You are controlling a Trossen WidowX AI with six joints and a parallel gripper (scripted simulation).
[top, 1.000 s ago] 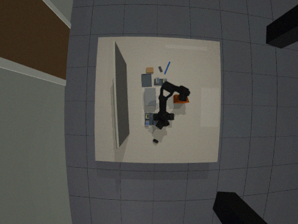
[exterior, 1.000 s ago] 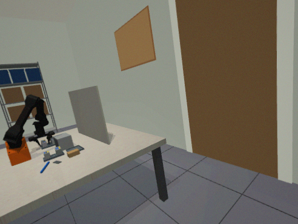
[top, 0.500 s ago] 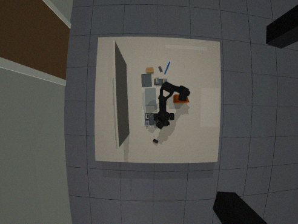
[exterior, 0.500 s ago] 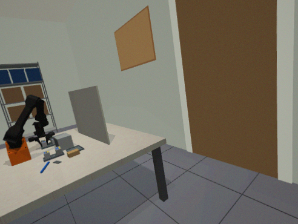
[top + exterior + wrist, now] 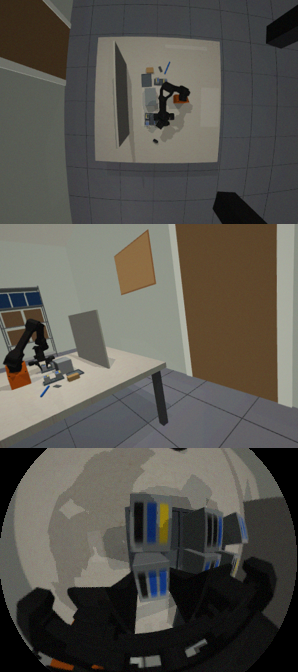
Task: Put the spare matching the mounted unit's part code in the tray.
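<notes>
Now: gripper tip 33 cm to the left of the dark tray, 21 cm short of it and 1 cm above it. The rest, counted from my gripper tip: black cylinder: 25 cm to the left, 3 cm ahead, 1 cm above; then grey mounted unit: 15 cm to the right, 15 cm ahead, 3 cm above; then module holder: 33 cm to the right, 7 cm ahead, 1 cm below.
</notes>
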